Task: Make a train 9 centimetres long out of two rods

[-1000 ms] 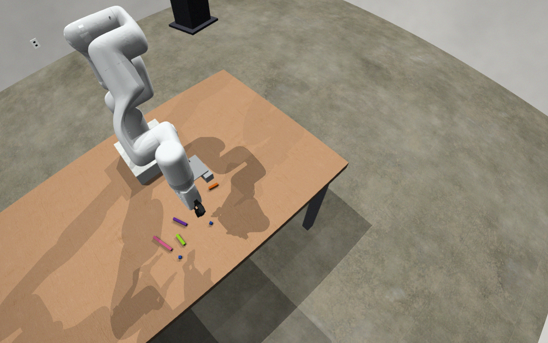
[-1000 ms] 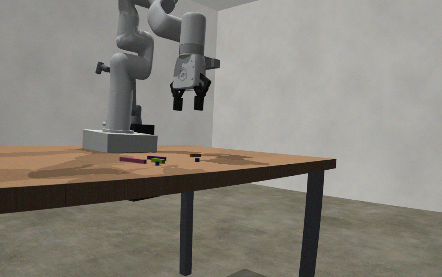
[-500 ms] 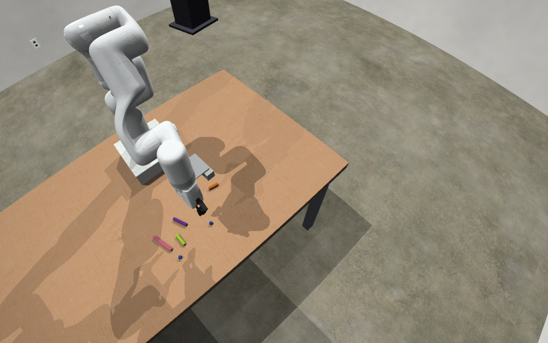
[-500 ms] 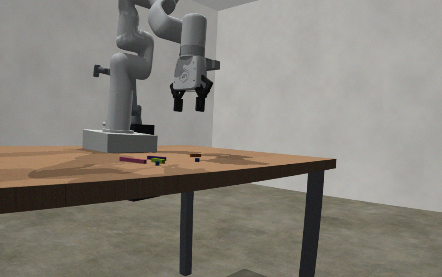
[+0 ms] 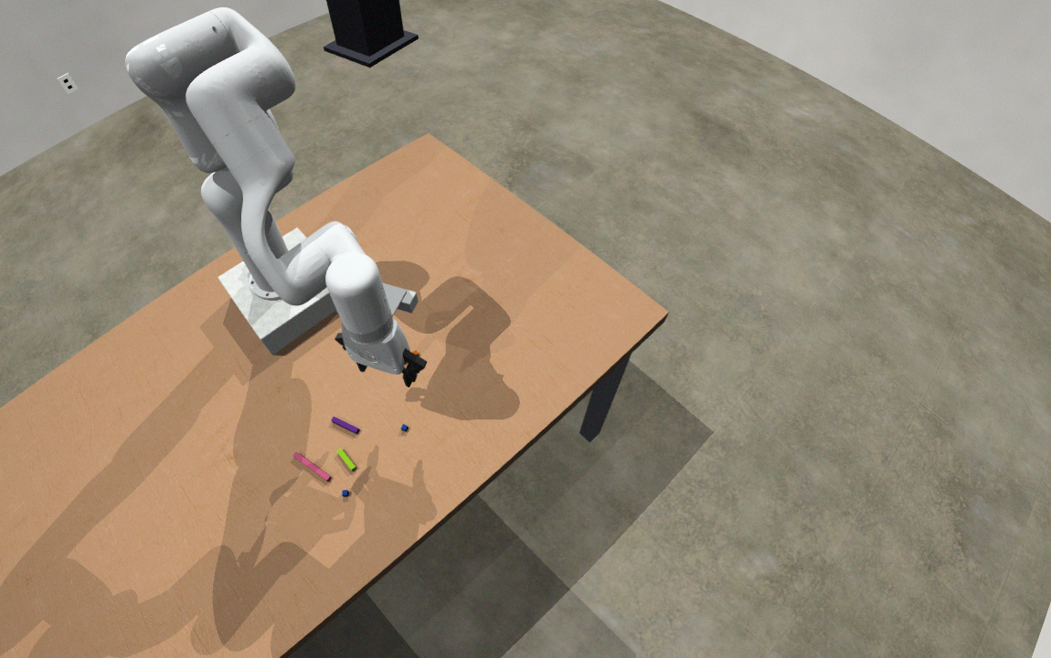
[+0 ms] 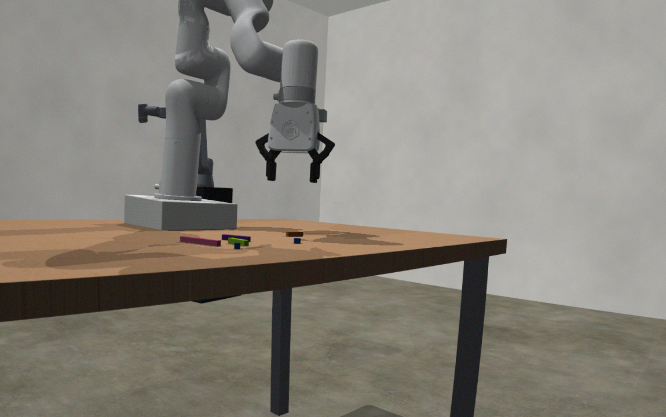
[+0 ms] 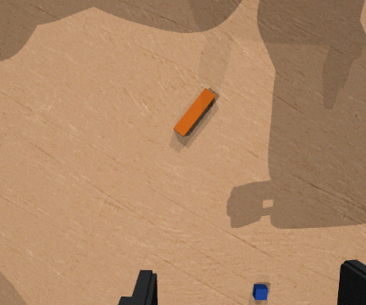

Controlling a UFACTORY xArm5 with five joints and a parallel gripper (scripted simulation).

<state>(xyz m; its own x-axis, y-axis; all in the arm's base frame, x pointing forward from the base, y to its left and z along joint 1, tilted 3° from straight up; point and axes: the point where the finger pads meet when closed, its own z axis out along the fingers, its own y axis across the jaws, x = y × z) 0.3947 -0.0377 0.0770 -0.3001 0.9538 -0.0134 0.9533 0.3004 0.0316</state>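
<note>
Now: hand 130 mm above the orange rod, 80 mm to the right of it and 50 mm past it. Also, from my hand: pink rod (210 mm to the right, 130 mm below, 50 mm behind); purple rod (130 mm below, 110 mm to the right, 50 mm behind); lime rod (160 mm to the right, 130 mm below).
</note>
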